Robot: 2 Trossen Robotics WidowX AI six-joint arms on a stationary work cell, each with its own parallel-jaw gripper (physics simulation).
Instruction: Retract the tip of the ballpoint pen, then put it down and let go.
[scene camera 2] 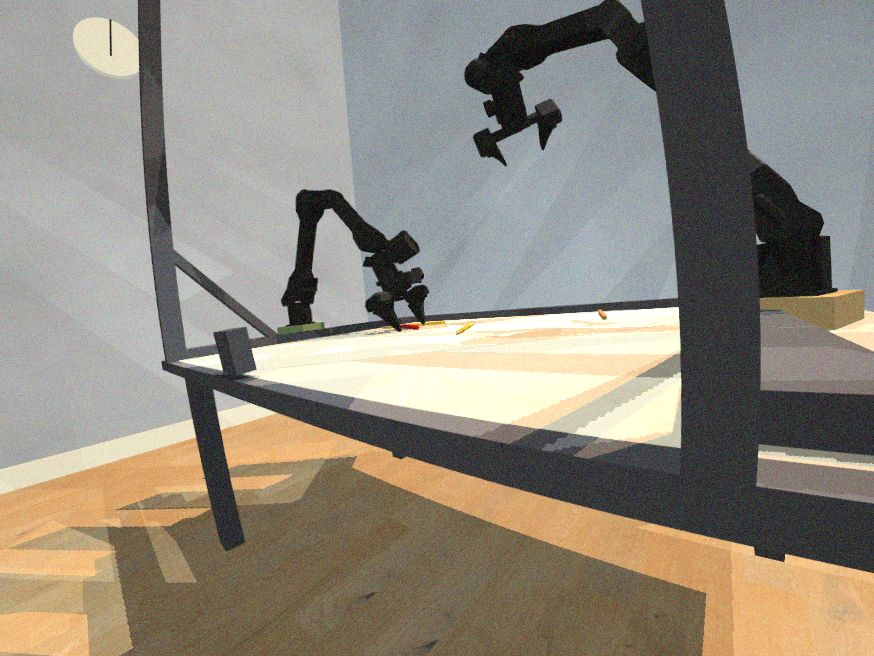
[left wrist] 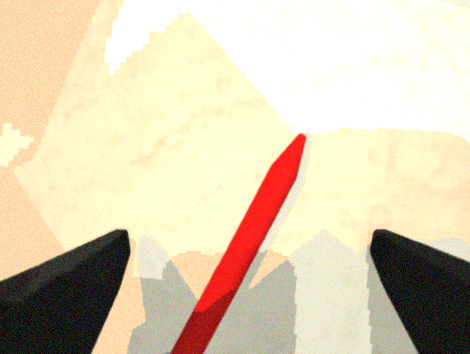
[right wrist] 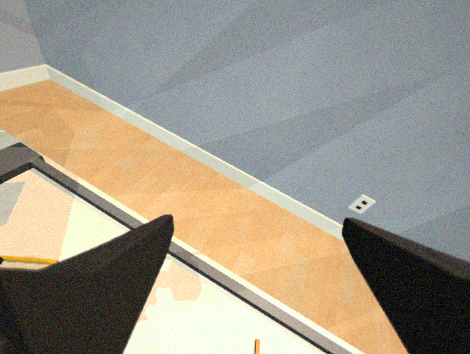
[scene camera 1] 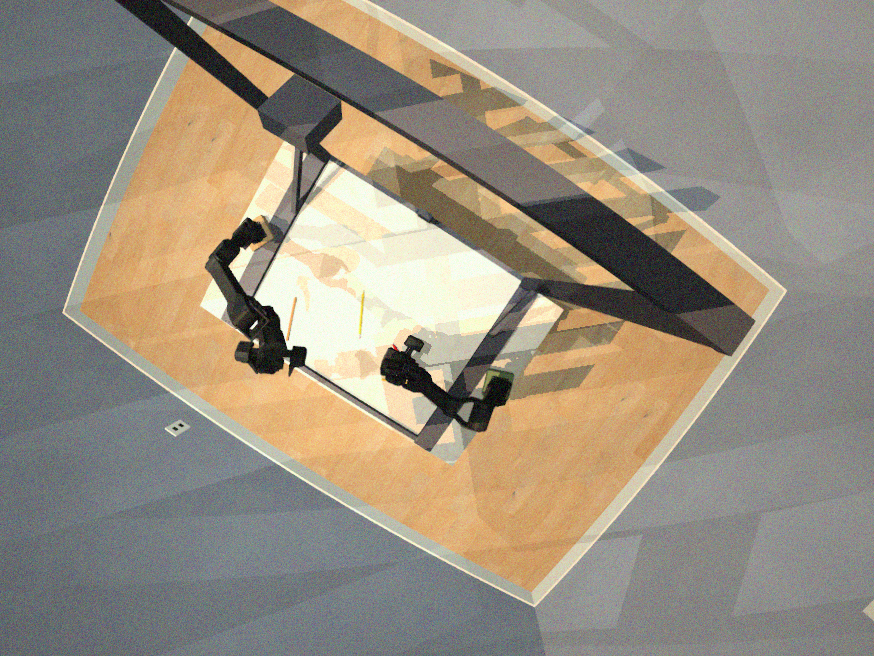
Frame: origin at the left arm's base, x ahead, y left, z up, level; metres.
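Seen in the pictures: left gripper, between the fingertips: point(scene camera 2: 412, 327) point(left wrist: 251, 241); right gripper, between the fingertips: point(scene camera 2: 524, 157) point(right wrist: 257, 224) point(scene camera 1: 273, 374); left arm's base, origin of its link: point(scene camera 2: 300, 324) point(scene camera 1: 498, 385); right arm's base, origin of its link: point(scene camera 2: 793, 294) point(scene camera 1: 256, 233).
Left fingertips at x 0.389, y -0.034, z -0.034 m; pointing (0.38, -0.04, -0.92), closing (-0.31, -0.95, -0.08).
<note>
Offsets run from my left fingertips to a thing's middle. "pt": to the spot under its first point.
A red pen {dx -0.014, dy +0.018, dz +0.000 m} point(scene camera 1: 394, 347) point(scene camera 2: 410, 326) point(left wrist: 240, 245) lies slantwise on the white table top. In the left wrist view its pointed end is towards the top and its other end runs out of the picture at the bottom. My left gripper point(scene camera 2: 411, 325) point(left wrist: 251, 241) is open and low over the table, with the red pen between its spread fingers and not gripped. In scene camera 1 the left arm hides most of the pen. My right gripper point(scene camera 2: 523, 156) point(right wrist: 257, 224) is open and empty, high above the table. Whether the pen's writing tip is out cannot be told.
A yellow pencil {dx +0.169, dy -0.119, dz -0.001 m} point(scene camera 1: 362, 314) point(scene camera 2: 463, 329) and an orange stick {dx +0.440, dy -0.041, dz -0.001 m} point(scene camera 1: 291, 319) point(scene camera 2: 602, 314) point(right wrist: 257, 346) lie on the table, away from the left gripper. Another yellow stick {pt dx +0.019, dy +0.111, dz +0.001 m} point(scene camera 2: 434, 322) lies just behind the left gripper. Dark frame posts point(scene camera 2: 705, 247) stand at the table's edge.
</note>
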